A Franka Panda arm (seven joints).
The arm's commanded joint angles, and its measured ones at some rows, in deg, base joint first. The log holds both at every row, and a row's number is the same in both.
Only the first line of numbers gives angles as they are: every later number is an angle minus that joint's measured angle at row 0.
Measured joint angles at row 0:
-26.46 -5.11 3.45 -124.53 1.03 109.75 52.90
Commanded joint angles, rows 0 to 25:
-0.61 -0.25 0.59 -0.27 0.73 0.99 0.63
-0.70 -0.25 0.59 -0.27 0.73 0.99 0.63
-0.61 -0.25 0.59 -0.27 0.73 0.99 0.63
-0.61 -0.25 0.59 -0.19 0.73 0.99 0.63
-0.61 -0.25 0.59 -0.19 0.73 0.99 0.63
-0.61 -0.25 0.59 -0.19 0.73 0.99 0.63
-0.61 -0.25 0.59 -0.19 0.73 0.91 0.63
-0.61 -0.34 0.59 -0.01 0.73 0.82 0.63
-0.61 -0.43 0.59 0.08 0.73 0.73 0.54
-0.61 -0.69 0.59 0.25 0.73 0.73 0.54
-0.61 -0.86 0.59 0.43 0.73 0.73 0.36
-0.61 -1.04 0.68 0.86 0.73 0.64 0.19
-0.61 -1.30 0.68 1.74 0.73 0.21 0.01
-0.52 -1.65 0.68 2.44 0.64 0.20 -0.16
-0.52 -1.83 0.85 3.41 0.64 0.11 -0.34
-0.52 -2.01 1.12 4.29 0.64 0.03 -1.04
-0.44 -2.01 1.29 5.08 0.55 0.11 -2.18
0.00 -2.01 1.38 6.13 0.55 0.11 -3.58
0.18 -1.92 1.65 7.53 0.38 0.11 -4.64
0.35 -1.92 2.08 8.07 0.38 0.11 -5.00
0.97 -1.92 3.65 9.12 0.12 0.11 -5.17
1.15 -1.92 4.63 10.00 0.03 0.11 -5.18
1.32 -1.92 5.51 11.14 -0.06 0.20 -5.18
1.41 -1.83 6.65 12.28 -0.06 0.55 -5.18
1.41 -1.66 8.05 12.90 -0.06 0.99 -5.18
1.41 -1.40 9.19 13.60 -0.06 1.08 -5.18
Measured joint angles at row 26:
1.60 -1.85 5.97 11.18 0.04 0.06 -4.55
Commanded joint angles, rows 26 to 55:
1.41 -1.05 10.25 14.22 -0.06 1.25 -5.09
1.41 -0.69 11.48 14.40 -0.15 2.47 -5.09
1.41 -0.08 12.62 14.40 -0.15 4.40 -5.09
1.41 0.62 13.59 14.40 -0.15 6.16 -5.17
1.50 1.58 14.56 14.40 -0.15 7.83 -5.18
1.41 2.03 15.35 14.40 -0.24 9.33 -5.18
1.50 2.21 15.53 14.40 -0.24 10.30 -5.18
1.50 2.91 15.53 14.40 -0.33 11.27 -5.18
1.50 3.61 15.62 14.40 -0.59 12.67 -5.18
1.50 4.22 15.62 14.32 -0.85 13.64 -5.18
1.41 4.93 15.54 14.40 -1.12 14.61 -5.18
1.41 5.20 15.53 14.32 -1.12 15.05 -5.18
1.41 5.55 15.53 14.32 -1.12 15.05 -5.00
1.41 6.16 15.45 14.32 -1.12 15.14 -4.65
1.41 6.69 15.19 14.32 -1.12 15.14 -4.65
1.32 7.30 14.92 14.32 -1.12 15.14 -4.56
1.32 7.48 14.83 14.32 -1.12 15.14 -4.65
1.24 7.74 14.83 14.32 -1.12 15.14 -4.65
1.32 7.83 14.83 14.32 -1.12 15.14 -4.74
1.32 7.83 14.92 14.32 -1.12 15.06 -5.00
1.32 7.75 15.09 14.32 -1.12 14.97 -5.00
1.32 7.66 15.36 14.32 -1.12 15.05 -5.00
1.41 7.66 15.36 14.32 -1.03 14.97 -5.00
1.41 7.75 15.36 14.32 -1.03 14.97 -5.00
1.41 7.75 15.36 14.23 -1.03 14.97 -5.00
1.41 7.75 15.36 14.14 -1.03 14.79 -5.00
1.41 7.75 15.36 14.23 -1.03 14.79 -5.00
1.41 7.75 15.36 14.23 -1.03 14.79 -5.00
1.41 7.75 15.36 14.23 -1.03 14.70 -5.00
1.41 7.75 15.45 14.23 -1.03 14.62 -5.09
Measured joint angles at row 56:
1.55 7.64 15.02 13.75 -0.38 14.61 -4.59
